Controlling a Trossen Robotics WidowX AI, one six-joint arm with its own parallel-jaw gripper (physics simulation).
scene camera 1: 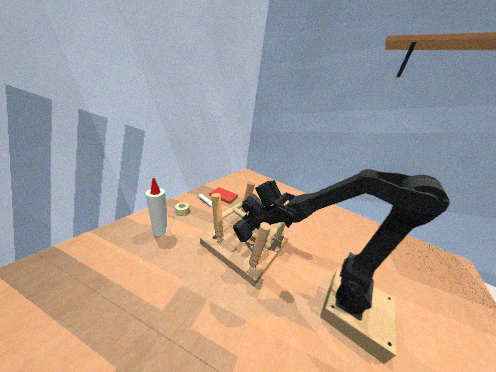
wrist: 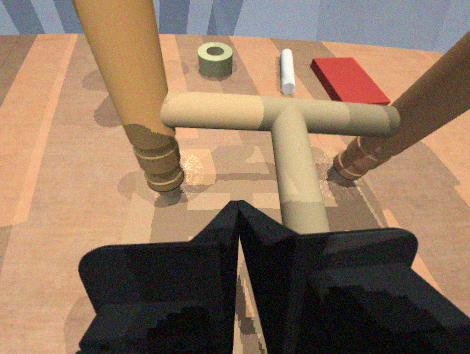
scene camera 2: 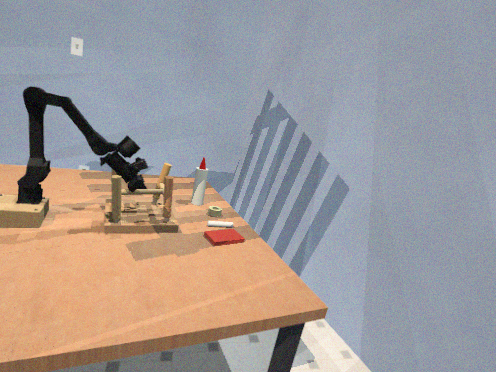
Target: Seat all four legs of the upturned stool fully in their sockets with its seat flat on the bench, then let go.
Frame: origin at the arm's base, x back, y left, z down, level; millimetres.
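Where they show: gripper, fingertip midpoint: (wrist: 236, 207) (scene camera 2: 148, 192); arm's base, link origin: (scene camera 1: 349, 302) (scene camera 2: 29, 201).
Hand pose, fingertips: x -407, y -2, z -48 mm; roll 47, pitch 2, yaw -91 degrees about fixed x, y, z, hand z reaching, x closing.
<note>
Things, the pixels of their top centre, and the offset from my fingertips. "spot": a spot on its surface instead.
- right leg there, surface spot: (wrist: 425, 95) spot: dx -47, dy -110, dz -45 mm
- crossbar, surface spot: (wrist: 215, 111) spot: dx -49, dy +11, dz -29 mm
- middle bar, surface spot: (wrist: 295, 160) spot: dx -15, dy -30, dz -28 mm
- white bottle with a red tip, top centre: (scene camera 1: 153, 178) (scene camera 2: 204, 157) dx -270, dy +155, dz -138 mm
- tape roll, top centre: (wrist: 215, 50) (scene camera 2: 215, 208) (scene camera 1: 182, 205) dx -316, dy +17, dz +71 mm
- white stick, top centre: (wrist: 289, 64) (scene camera 2: 220, 221) dx -293, dy -116, dz +80 mm
- red block, top centre: (wrist: 349, 78) (scene camera 2: 224, 234) (scene camera 1: 223, 193) dx -268, dy -227, dz +86 mm
The upturned stool's seat (scene camera 1: 227, 260) (scene camera 2: 141, 228) lies on the bench. The left leg in the wrist view (wrist: 125, 65) (scene camera 1: 217, 212) leans, and a short darker end shows below its shoulder. The right leg there (wrist: 425, 95) (scene camera 2: 168, 200) also shows a dark end at its foot. A near leg (scene camera 1: 260, 245) stands upright-ish. Socket depths are hard to tell. A crossbar (wrist: 215, 111) joins two legs, and a middle bar (wrist: 295, 160) runs from it under the fingers. My gripper (wrist: 236, 207) (scene camera 1: 243, 232) (scene camera 2: 137, 188) is shut and empty, low among the legs, its tips beside the middle bar in the wrist view.
A white bottle with a red tip (scene camera 1: 158, 212) (scene camera 2: 199, 187) stands beyond the stool. A tape roll (scene camera 1: 182, 209) (scene camera 2: 215, 211) (wrist: 215, 61), a white stick (scene camera 2: 220, 224) (wrist: 287, 71) and a red block (scene camera 1: 224, 194) (scene camera 2: 224, 237) (wrist: 348, 80) lie near the bench edge.
</note>
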